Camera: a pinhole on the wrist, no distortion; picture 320 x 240 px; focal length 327.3 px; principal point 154.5 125.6 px. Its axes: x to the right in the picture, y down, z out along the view. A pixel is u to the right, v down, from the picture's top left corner.
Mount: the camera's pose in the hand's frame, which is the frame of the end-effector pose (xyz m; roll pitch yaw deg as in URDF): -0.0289 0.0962 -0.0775 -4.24 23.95 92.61
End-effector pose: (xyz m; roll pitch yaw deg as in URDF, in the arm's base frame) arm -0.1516 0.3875 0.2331 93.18 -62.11 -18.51
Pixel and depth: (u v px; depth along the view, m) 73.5 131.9 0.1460
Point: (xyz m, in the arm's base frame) -0.2938 0.3542 0.2495
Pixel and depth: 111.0 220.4 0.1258
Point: -0.3065 0.3882 0.2249
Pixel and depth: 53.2 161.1 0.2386
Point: -0.3344 0.2644 0.2209
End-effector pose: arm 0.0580 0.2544 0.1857 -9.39 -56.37 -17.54
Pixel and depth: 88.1 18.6 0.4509
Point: -0.0918 0.5786 0.4417
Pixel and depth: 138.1 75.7 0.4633
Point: -0.0921 0.6386 0.3574
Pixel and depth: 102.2 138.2 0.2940
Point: -0.0570 0.5028 0.2300
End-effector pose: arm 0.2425 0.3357 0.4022 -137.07 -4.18 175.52
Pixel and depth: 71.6 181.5 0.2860
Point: 0.3216 0.2901 0.1462
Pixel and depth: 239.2 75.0 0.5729
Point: 0.2044 0.4156 -0.2008
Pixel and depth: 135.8 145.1 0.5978
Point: 0.3113 0.2251 -0.1612
